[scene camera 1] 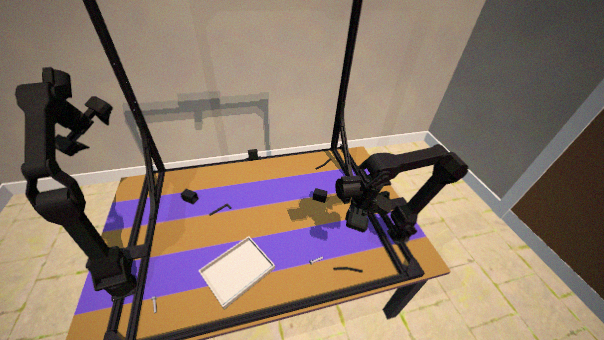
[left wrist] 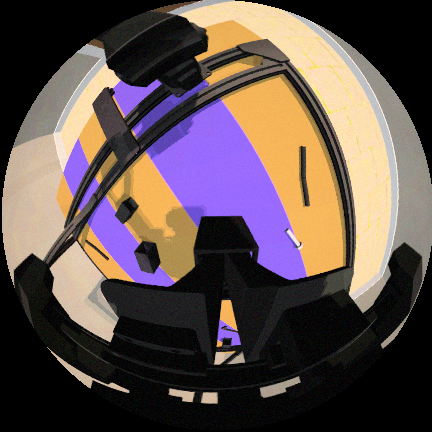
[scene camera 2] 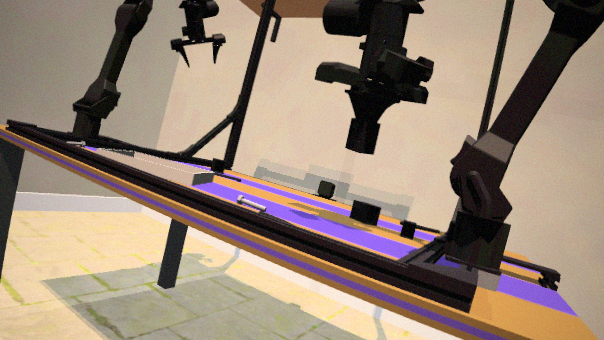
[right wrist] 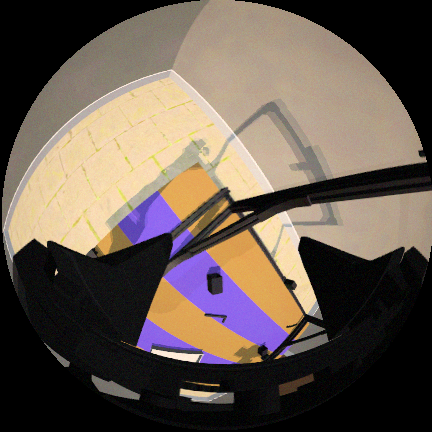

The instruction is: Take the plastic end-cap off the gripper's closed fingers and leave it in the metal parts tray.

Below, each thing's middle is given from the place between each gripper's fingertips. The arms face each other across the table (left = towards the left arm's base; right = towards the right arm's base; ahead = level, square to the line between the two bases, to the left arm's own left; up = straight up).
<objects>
I see the metal parts tray (scene camera 1: pixel 229 276) 390 mm to the left of my right hand, 380 mm ahead of it and 340 mm below it. Round my right hand: plastic end-cap (scene camera 2: pixel 362 138): 800 mm to the left, 330 mm ahead, 190 mm below.
My left hand is right at the plastic end-cap. Also, from my left hand: metal parts tray (41 cm to the right, 14 cm below, 4 cm ahead).
</objects>
